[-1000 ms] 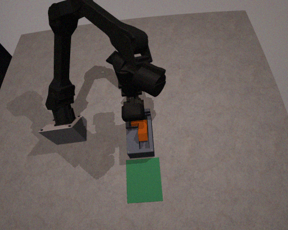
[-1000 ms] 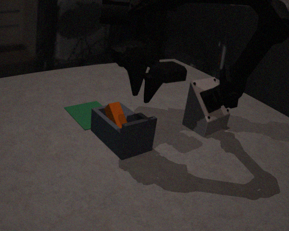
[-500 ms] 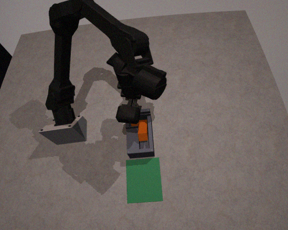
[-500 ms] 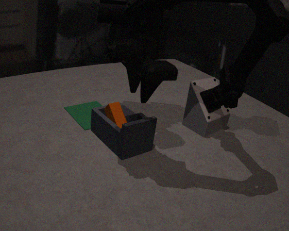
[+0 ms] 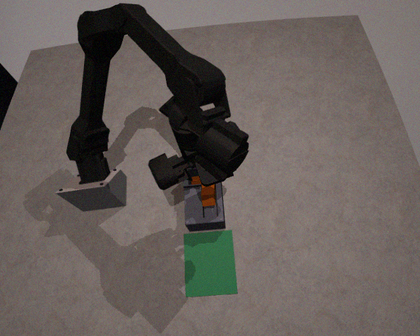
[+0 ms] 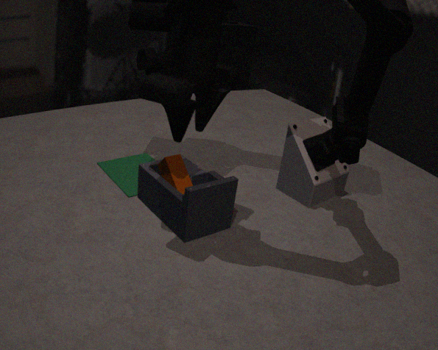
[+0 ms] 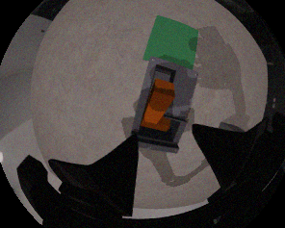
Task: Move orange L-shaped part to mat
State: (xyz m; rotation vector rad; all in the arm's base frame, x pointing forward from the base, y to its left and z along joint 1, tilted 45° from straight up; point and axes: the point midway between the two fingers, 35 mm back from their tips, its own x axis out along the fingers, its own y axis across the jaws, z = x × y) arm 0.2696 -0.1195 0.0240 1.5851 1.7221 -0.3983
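The orange L-shaped part is 100 mm below my gripper tip, 10 mm to the left of it and 10 mm behind it. Round my gripper tip: green mat: 170 mm to the right, 160 mm below, 30 mm behind.
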